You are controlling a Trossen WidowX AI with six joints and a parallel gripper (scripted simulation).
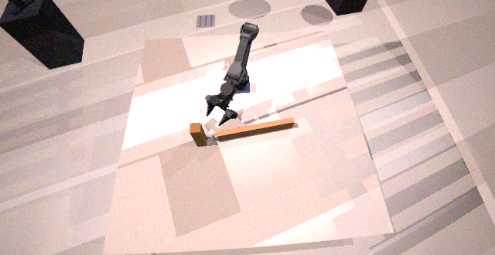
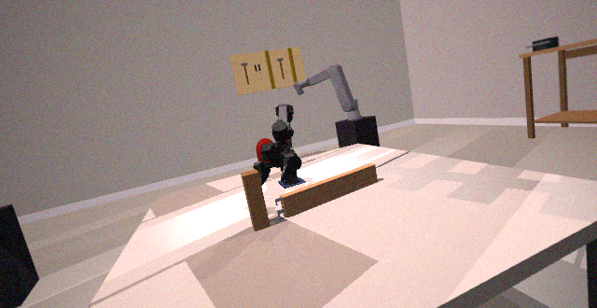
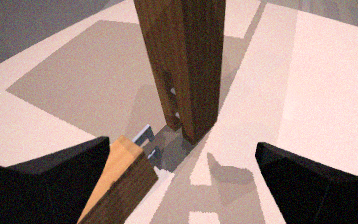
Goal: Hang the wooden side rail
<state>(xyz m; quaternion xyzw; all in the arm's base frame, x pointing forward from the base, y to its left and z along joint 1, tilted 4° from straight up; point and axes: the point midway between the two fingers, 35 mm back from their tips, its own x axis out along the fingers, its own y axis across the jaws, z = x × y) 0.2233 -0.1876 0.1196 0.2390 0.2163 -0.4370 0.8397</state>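
The headboard post lies 5 cm ahead of my gripper tip, 8 cm to the right of it and 2 cm below it.
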